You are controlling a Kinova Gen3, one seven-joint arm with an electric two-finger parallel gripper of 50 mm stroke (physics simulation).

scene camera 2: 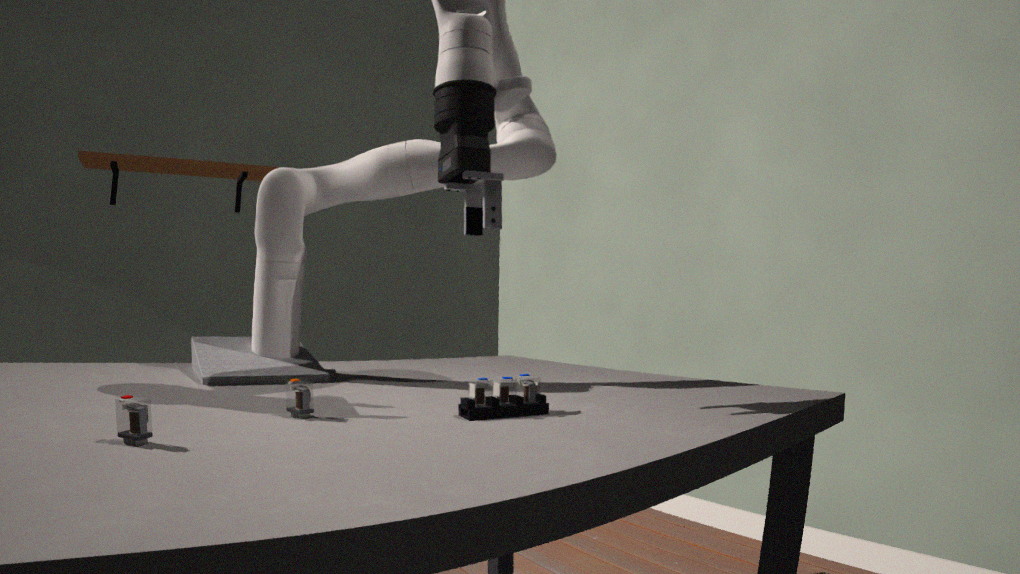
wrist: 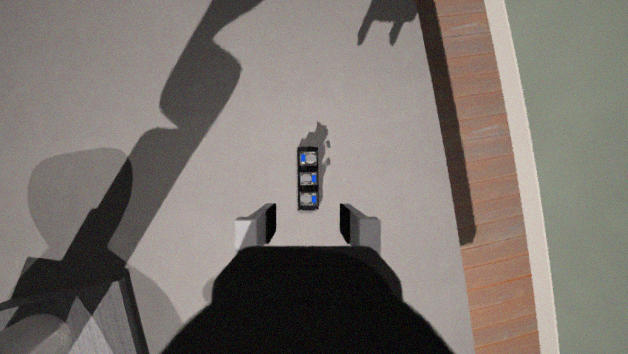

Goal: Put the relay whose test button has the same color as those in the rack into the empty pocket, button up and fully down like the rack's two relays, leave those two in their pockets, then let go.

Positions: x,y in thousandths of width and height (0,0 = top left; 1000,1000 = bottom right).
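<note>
My gripper (scene camera 2: 473,405) is visible; the wrist view (wrist: 491,614) shows the gripper too.
</note>
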